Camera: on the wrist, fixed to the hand. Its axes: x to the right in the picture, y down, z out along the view.
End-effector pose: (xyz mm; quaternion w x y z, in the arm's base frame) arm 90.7 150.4 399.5 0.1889 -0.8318 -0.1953 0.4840
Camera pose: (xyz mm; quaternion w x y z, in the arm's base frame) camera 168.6 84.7 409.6 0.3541 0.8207 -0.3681 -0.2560
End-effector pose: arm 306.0 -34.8 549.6 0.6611 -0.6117 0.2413 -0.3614
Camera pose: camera 252.1 -82.9 477.0 0.5095 -0.3225 0.7830 0.1527
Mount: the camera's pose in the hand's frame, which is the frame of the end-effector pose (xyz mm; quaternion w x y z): -5.3 62.0 -81.4 0.6678 -0.2214 0.1847 0.6862
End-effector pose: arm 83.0 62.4 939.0 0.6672 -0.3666 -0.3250 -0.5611
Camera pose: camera 145.2 1.9 884.5 0.8095 -0.5119 0.2820 -0.0565
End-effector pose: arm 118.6 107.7 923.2 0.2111 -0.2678 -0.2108 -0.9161
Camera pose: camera 121.0 17.5 874.6 0.7493 -0.2010 0.2848 -0.5631
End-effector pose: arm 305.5 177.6 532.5 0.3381 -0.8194 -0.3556 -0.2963
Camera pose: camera 331.1 81.2 555.9 0.3134 -0.8114 0.4529 -0.1959
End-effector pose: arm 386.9 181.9 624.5 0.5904 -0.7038 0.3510 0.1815
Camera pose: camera 326.4 101.9 603.7 0.0491 -0.3934 0.7862 0.4741
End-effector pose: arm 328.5 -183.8 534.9 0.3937 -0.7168 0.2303 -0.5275
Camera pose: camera 255.7 -242.2 492.7 0.4236 -0.3104 0.8351 -0.1635
